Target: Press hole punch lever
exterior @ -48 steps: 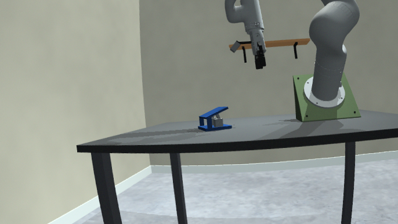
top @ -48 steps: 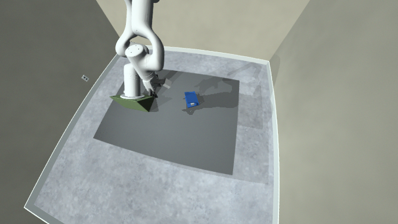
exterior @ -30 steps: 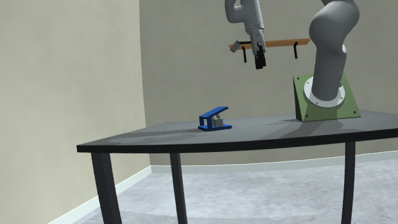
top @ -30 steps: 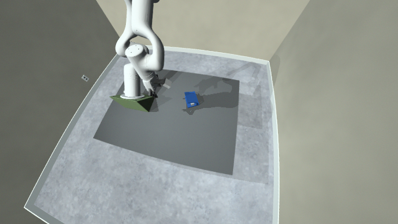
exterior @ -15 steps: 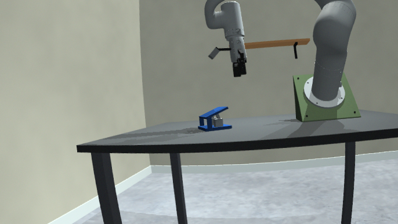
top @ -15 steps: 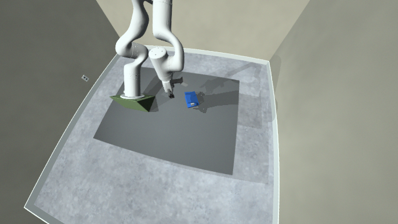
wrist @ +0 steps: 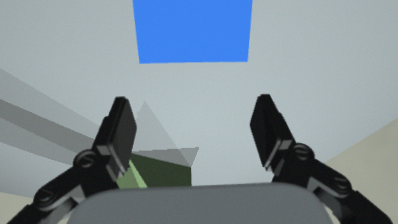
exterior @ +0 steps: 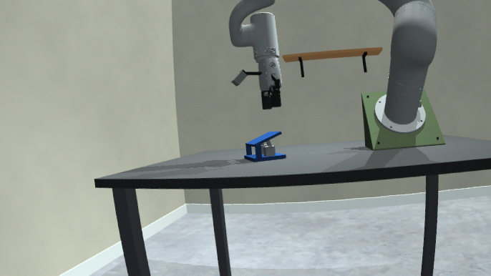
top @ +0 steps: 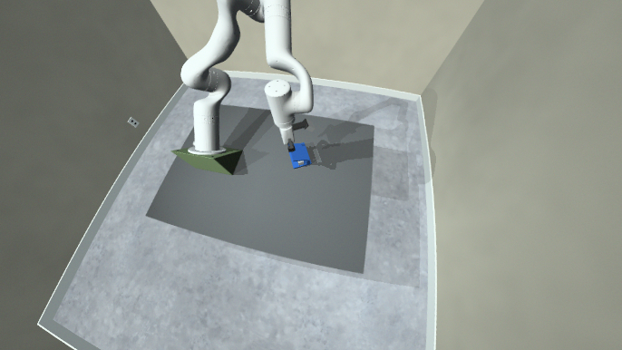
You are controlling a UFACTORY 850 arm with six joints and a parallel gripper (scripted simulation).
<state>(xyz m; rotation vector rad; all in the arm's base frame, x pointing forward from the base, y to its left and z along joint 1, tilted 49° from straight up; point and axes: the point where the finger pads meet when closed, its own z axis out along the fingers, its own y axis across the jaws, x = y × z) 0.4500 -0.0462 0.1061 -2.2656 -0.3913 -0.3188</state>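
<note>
Right now the hole punch lever is 30 mm ahead of my hand, 10 mm to the left of it and 110 mm below it. From my hand the other things lie so: blue hole punch (40 mm ahead, 10 mm to the left, 130 mm below).
</note>
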